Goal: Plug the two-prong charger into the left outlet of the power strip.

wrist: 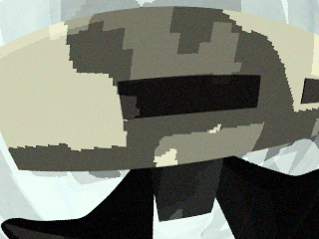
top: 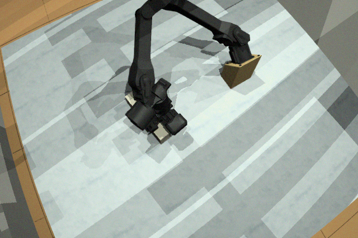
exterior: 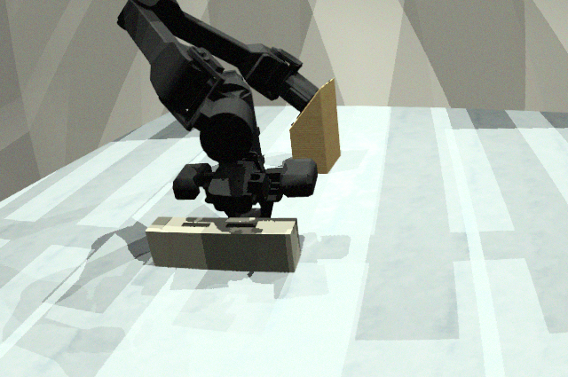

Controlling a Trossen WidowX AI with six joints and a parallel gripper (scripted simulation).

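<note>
The black two-prong charger lies 2 cm ahead of my gripper tip and 1 cm above it.
</note>
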